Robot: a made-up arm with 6 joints. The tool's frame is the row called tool. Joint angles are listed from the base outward.
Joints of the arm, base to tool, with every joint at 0 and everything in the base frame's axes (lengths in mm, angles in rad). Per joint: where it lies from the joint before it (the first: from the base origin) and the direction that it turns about. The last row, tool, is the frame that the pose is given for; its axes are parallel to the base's.
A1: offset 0 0 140 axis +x
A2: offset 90 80 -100 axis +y
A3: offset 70 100 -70 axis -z
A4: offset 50 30 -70 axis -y
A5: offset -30 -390 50 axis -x
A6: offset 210 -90 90 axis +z
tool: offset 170 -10 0
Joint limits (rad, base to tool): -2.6..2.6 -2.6..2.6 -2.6..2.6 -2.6..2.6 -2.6..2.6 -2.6..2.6
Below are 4 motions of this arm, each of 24 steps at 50 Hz.
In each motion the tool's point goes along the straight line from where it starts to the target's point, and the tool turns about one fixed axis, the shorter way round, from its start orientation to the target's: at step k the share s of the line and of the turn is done. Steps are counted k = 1, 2, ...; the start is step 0. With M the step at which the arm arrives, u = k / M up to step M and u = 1 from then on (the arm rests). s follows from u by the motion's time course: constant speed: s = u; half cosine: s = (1 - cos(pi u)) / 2; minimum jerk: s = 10 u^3 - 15 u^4 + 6 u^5.
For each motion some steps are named. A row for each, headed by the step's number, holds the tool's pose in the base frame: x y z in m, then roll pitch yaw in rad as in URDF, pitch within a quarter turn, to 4 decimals.
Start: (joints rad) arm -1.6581 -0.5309 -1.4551 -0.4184 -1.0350 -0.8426
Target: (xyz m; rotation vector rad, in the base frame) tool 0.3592 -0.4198 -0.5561 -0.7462 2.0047 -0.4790
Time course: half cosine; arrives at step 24
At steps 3, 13, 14, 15, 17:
3: 0.8063 -0.1135 -0.2511 -1.7614 0.2818 -0.6535
13: 0.5613 -0.2814 -0.4183 -1.9450 0.5821 -1.3784
14: 0.5315 -0.3018 -0.4386 -1.9859 0.6077 -1.4793
15: 0.5027 -0.3215 -0.4582 -2.0288 0.6291 -1.5794
17: 0.4501 -0.3575 -0.4941 -2.1148 0.6584 -1.7685

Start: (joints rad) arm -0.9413 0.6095 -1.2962 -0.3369 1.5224 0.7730
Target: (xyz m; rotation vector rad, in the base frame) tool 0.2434 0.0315 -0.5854 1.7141 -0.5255 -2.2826
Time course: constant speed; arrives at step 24
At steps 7, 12, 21, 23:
7: 0.2957 -0.1003 -0.5422 1.2768 0.9801 -2.3608
12: 0.2803 -0.0615 -0.5549 1.2072 1.0016 -2.3096
21: 0.2526 0.0082 -0.5778 1.0809 1.0451 -2.2204
23: 0.2465 0.0237 -0.5829 1.0526 1.0555 -2.2012

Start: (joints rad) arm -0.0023 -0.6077 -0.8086 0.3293 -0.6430 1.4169
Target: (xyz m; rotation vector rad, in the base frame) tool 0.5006 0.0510 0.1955 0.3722 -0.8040 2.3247
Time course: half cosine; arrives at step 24
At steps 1, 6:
1: 0.4201 0.0815 0.3764 -0.6786 -0.1568 2.5959
6: 0.4316 0.0772 0.3506 -0.6582 -0.2008 2.5956

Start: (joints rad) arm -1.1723 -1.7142 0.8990 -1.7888 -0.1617 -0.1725
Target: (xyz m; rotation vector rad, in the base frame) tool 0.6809 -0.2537 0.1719 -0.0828 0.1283 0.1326
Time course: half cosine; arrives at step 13
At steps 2, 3, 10, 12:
2: 0.6292 -0.3424 0.2116 -0.1390 0.1322 -0.0873
3: 0.6329 -0.3360 0.2087 -0.1344 0.1327 -0.0717
10: 0.6740 -0.2655 0.1772 -0.0831 0.1339 0.0992
12: 0.6801 -0.2551 0.1725 -0.0755 0.1334 0.1246

